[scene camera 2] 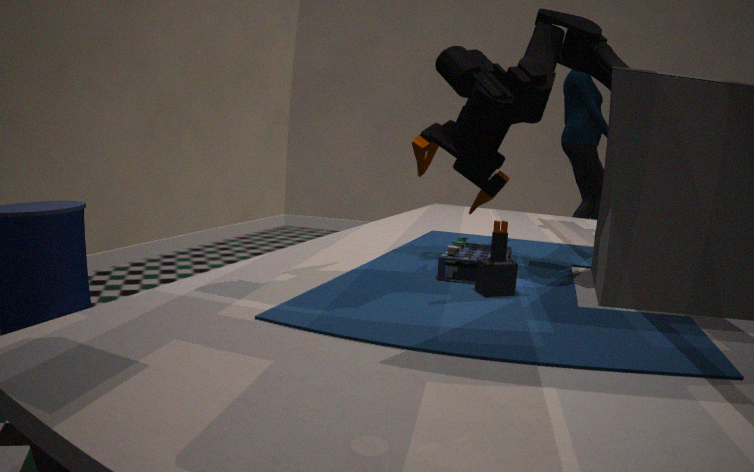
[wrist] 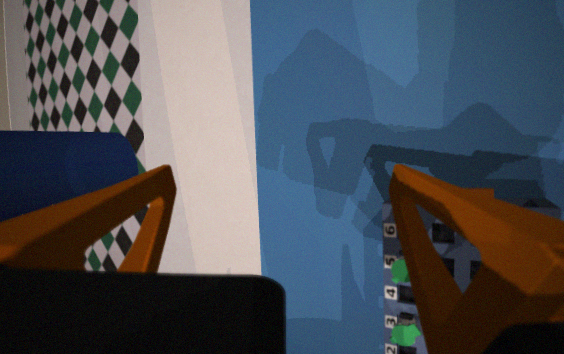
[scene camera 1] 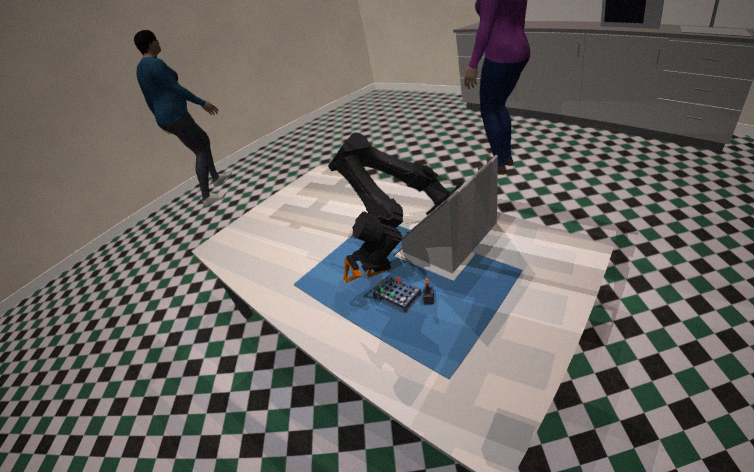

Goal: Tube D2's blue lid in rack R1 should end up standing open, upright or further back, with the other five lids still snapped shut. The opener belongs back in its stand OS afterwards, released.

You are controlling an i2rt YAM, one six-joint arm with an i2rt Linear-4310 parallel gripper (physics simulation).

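Places are measured from the arm's base along level axes (x ahead, y left, z up), in centimetres.
Pixels of known places: gripper, fingertip midpoint: (scene camera 2: 446,193) (wrist: 282,176) (scene camera 1: 356,278); arm's base, origin of the base link: (scene camera 2: 703,193) (scene camera 1: 444,200).
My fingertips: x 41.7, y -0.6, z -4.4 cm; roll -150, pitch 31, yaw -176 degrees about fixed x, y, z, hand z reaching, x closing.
Observation:
For each thing: its top centre in the pictures, then the offset to it from my fingertips. Level surfaces: height alone.
- rack R1, middle of its top: (wrist: 460,323) (scene camera 2: 479,242) (scene camera 1: 394,286) dy +7.2, dx -7.9, dz -5.7 cm
- small blue lid, middle of its top: (scene camera 1: 408,284) dy +10.1, dx -11.2, dz -5.7 cm
- red lid, middle of its top: (scene camera 1: 398,280) dy +6.3, dx -10.7, dz -5.7 cm
- opener, middle of its top: (scene camera 2: 501,221) (scene camera 1: 426,280) dy +16.6, dx -12.7, dz -1.4 cm
- blue mat, its level: dz -9.9 cm
- pale table, its level: dz -10.2 cm
My gripper (scene camera 1: 358,278) (scene camera 2: 445,194) (wrist: 282,176) is open, its orange fingers wide apart and empty. It hangs above the mat, off the end of rack R1 (scene camera 2: 442,268) (wrist: 389,246); one finger overlaps the rack in the wrist view. In scene camera 1 a small blue lid (scene camera 1: 408,284) shows on the rack; its label and angle are too small to read. A red lid (scene camera 1: 398,280) and two green lids, one near row 5 (wrist: 399,270) and one near row 3 (wrist: 405,334), also show. The opener (scene camera 1: 426,283) (scene camera 2: 499,246) stands upright in its stand OS (scene camera 1: 428,298) (scene camera 2: 496,279).
The rack and stand are on a blue mat (scene camera 1: 450,356) (scene camera 2: 389,328) (wrist: 310,250) on a pale table (scene camera 1: 267,267) (scene camera 2: 311,411). A tall grey panel (scene camera 1: 472,211) (scene camera 2: 678,194) stands beside the arm. A dark blue drum (scene camera 2: 41,267) (wrist: 60,165) stands beyond the table. Two people are in the room.

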